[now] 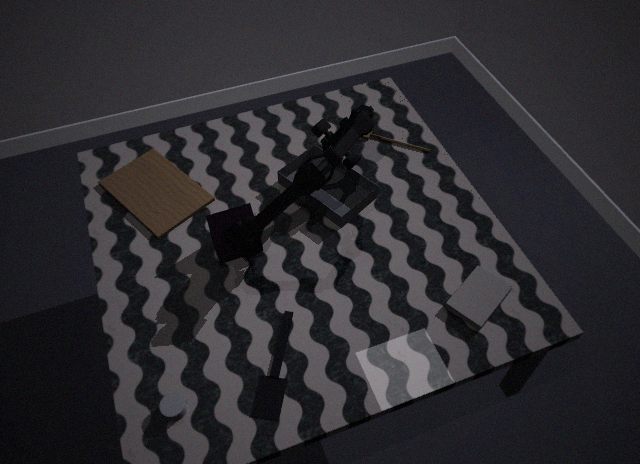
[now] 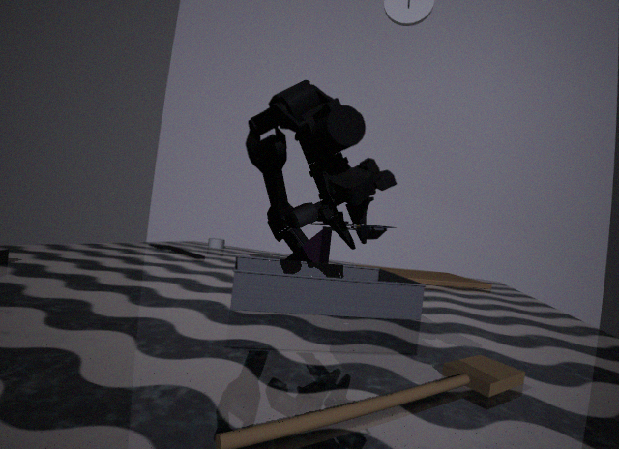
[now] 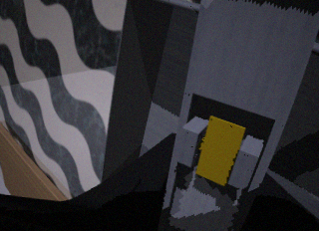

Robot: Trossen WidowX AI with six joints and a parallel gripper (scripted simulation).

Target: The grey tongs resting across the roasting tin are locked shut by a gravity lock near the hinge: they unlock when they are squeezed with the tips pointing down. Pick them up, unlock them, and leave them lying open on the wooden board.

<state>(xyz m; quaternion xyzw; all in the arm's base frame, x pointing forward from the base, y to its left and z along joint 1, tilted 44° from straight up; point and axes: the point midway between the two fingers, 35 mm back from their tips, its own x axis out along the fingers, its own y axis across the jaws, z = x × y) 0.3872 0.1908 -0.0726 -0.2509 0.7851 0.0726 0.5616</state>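
The yellow lock piece lies 30 mm ahead of my gripper tip and 30 mm above it. The rest, counted from my gripper tip: grey roasting tin (20 mm behind, 60 mm to the right, 80 mm below); wooden board (590 mm behind, 140 mm to the left, 100 mm below); block (240 mm ahead, 640 mm to the right, 100 mm below).
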